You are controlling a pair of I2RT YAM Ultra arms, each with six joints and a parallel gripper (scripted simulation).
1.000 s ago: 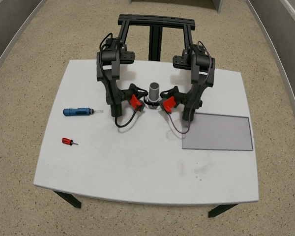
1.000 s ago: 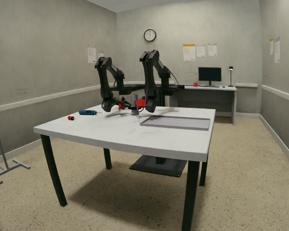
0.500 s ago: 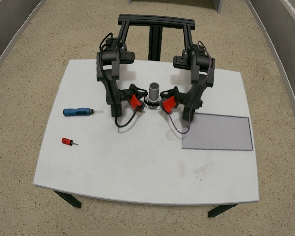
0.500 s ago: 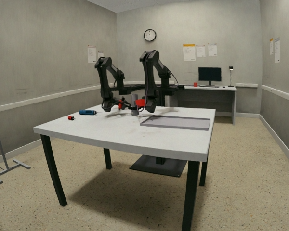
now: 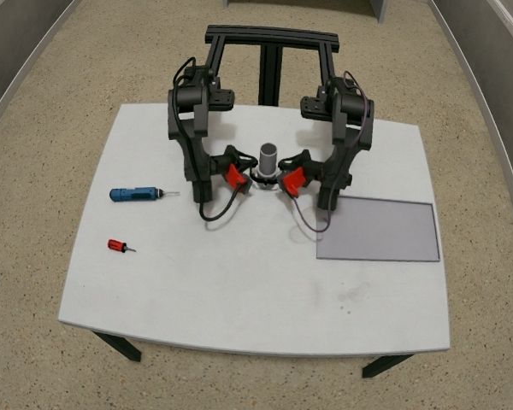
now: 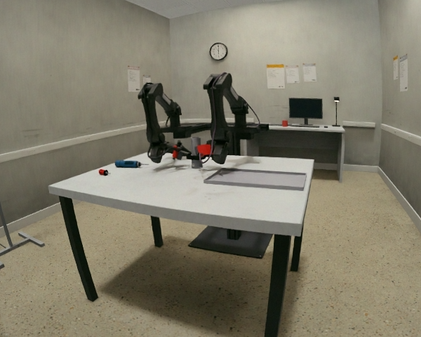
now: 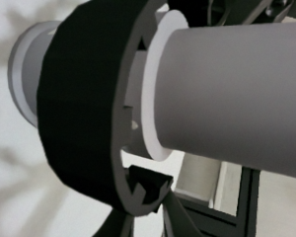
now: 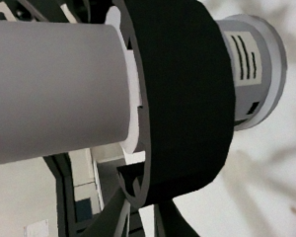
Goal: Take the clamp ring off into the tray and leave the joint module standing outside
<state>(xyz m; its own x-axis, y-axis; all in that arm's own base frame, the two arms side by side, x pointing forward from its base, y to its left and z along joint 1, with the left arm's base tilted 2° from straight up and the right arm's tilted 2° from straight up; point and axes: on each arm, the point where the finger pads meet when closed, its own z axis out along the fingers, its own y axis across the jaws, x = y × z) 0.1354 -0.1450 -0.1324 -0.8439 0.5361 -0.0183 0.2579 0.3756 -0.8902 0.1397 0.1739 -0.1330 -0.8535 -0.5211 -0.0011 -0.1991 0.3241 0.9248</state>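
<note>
The grey link tube lies 50 mm above my left hand, 40 mm to the right of it and 30 mm ahead of it. The rest, counted from my left hand: grey joint module 40 mm to the right, 30 mm below, 30 mm ahead; small grey pin 150 mm ahead, 140 mm to the left, 60 mm below; black clamp ring 50 mm to the right, 40 mm ahead.
</note>
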